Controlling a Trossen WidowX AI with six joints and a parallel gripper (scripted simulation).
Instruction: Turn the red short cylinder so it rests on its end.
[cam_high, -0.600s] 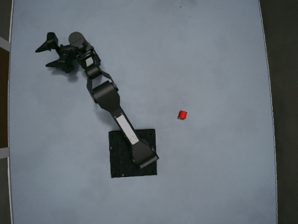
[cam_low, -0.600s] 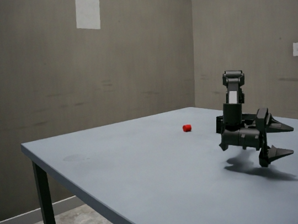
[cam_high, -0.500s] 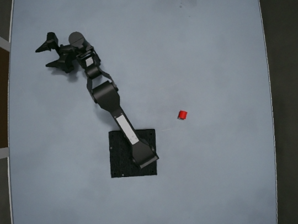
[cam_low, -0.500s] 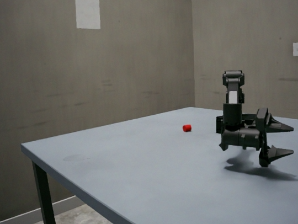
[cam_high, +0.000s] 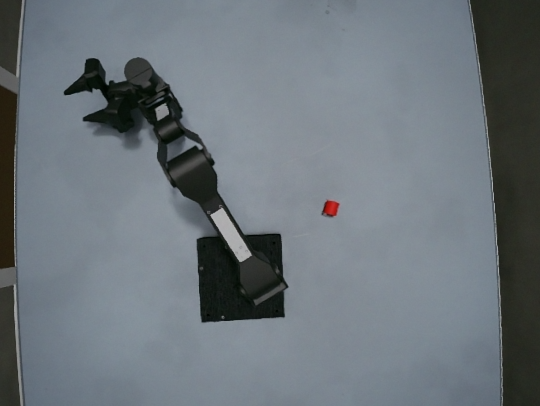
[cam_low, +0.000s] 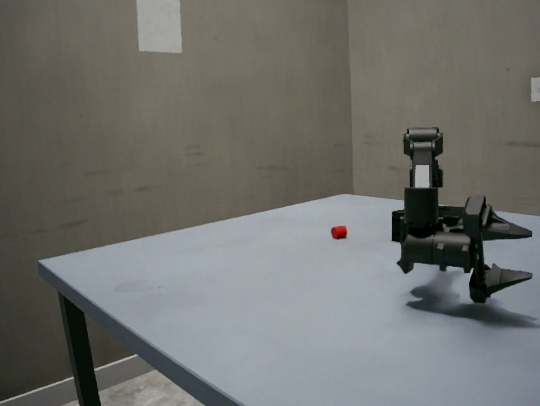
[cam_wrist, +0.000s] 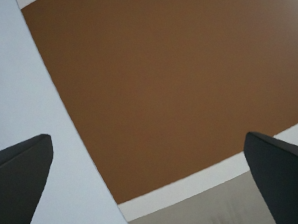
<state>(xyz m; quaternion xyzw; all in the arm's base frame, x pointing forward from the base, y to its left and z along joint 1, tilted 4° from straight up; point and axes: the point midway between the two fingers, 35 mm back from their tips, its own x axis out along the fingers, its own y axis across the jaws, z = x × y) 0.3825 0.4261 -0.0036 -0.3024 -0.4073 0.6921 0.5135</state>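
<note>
My hand is 210 mm past the red short cylinder, 590 mm to the left of it and 100 mm above it.
</note>
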